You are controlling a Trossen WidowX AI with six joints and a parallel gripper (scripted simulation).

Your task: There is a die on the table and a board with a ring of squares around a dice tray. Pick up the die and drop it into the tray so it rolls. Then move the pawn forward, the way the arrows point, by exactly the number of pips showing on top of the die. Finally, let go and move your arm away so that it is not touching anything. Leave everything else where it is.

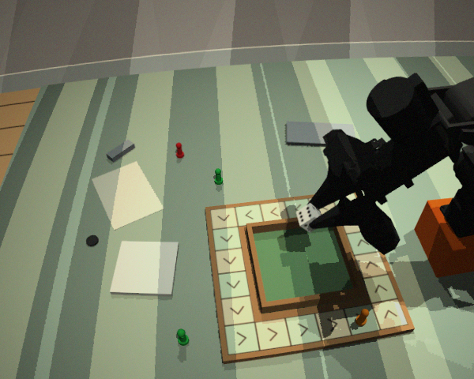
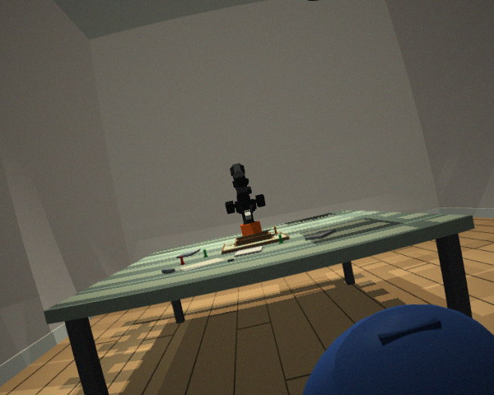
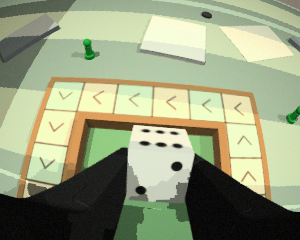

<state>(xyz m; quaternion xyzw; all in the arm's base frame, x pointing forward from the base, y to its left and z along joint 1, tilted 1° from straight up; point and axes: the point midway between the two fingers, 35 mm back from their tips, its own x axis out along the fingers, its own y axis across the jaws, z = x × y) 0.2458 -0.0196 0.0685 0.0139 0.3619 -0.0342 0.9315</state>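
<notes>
The white die is right at my gripper tip. Also, from my gripper tip: grey slab (14 cm behind, 31 cm to the right, 12 cm below); then orange pawn (6 cm behind, 12 cm to the left, 10 cm below); then green dice tray (12 cm below).
</notes>
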